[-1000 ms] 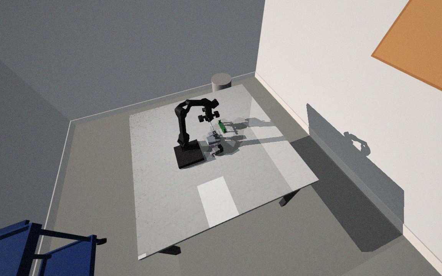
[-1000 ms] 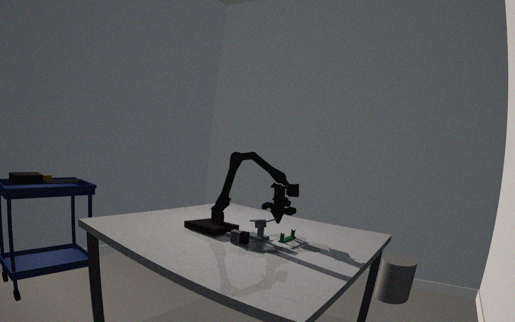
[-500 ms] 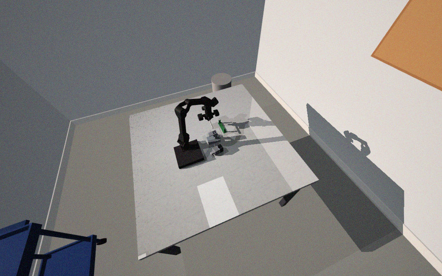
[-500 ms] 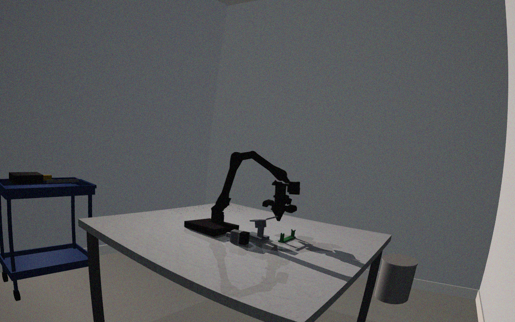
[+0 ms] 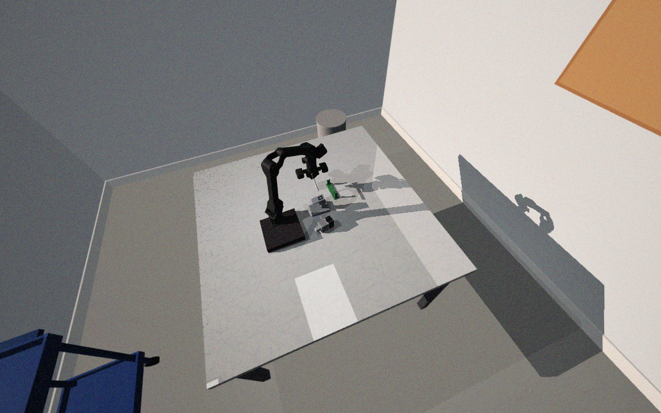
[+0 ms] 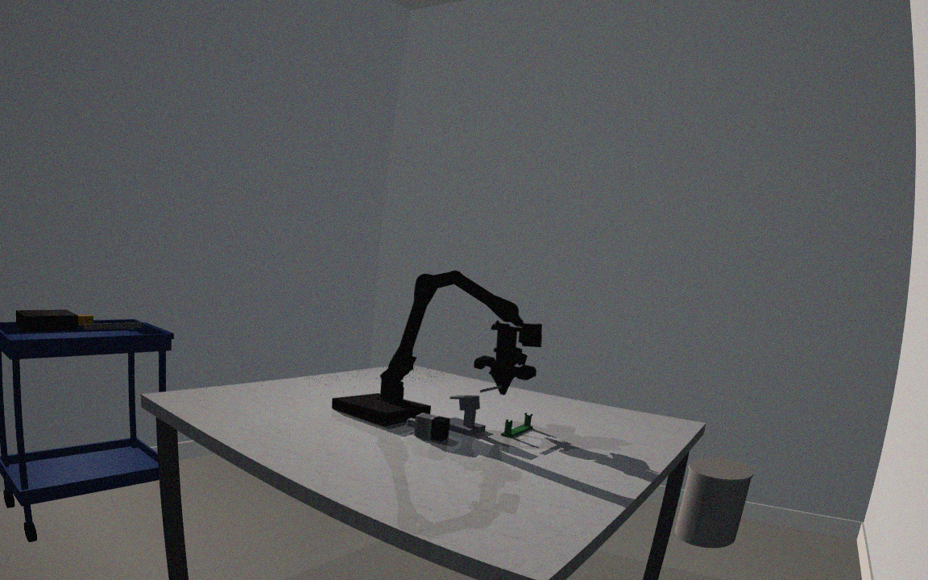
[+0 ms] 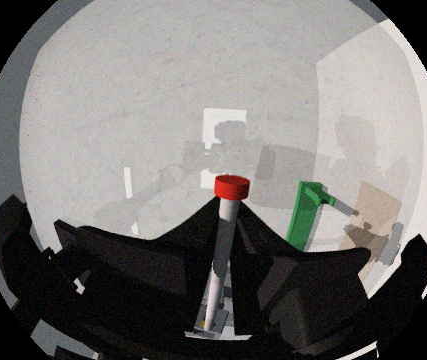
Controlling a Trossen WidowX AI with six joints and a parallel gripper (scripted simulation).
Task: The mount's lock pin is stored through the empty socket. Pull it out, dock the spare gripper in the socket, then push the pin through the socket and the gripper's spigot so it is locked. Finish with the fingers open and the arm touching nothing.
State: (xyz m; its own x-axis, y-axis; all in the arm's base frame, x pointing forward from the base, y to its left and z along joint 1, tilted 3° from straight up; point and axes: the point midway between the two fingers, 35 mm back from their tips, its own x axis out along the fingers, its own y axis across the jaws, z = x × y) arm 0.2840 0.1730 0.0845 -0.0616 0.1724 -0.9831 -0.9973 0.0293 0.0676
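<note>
Now: the green rack 10 cm ahead of my gripper tip, 7 cm to the right of it and 6 cm below it. Also, from my gripper tip: mount: 2 cm behind, 17 cm to the right, 3 cm below; then spare gripper: 4 cm behind, 31 cm to the right, 5 cm below.
</note>
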